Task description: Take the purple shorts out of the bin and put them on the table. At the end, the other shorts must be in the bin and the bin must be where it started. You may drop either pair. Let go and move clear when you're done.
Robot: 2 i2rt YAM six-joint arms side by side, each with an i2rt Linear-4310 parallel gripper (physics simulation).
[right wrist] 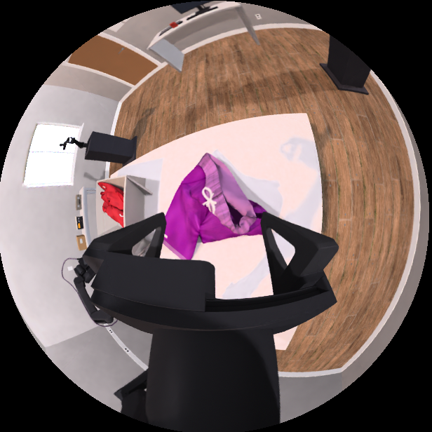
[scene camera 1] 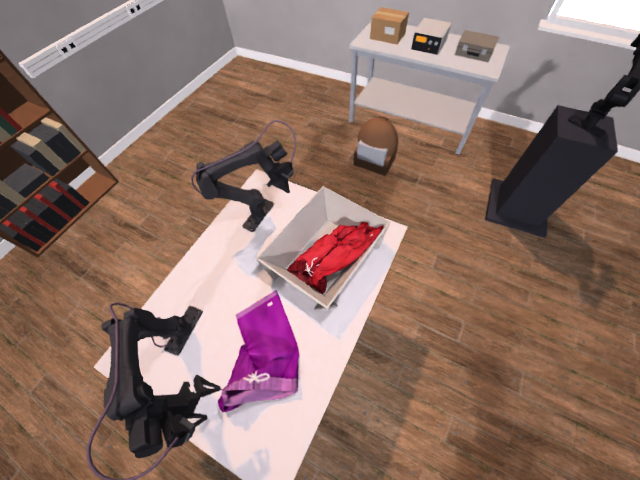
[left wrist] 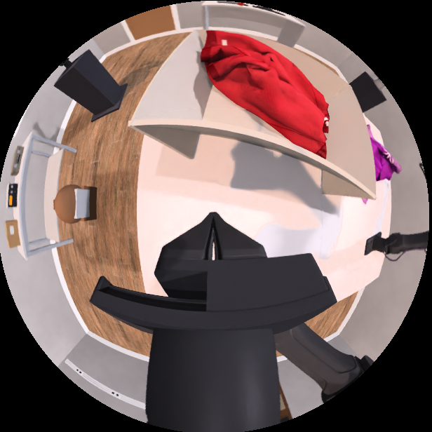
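Observation:
The purple shorts (scene camera 1: 268,338) (left wrist: 382,161) (right wrist: 185,215) lie on the white table (scene camera 1: 170,289) (right wrist: 240,130), outside the bin, with the waistband toward my right gripper. The red shorts (scene camera 1: 336,250) (left wrist: 265,82) (right wrist: 111,200) lie in the light grey bin (scene camera 1: 294,232) (left wrist: 170,95) (right wrist: 133,205). My left gripper (scene camera 1: 288,190) (left wrist: 213,217) is shut and empty, apart from the bin, off its upper-left side in scene camera 1. My right gripper (scene camera 1: 212,402) (right wrist: 213,217) is open and empty, beside the waistband. Whether its fingertips touch the cloth is unclear.
A black pedestal (scene camera 1: 547,170) stands on the floor at the right. A side table (scene camera 1: 423,56) with boxes stands at the back, and a brown rounded object (scene camera 1: 378,136) is on the floor before it. A bookshelf (scene camera 1: 98,191) stands at the left.

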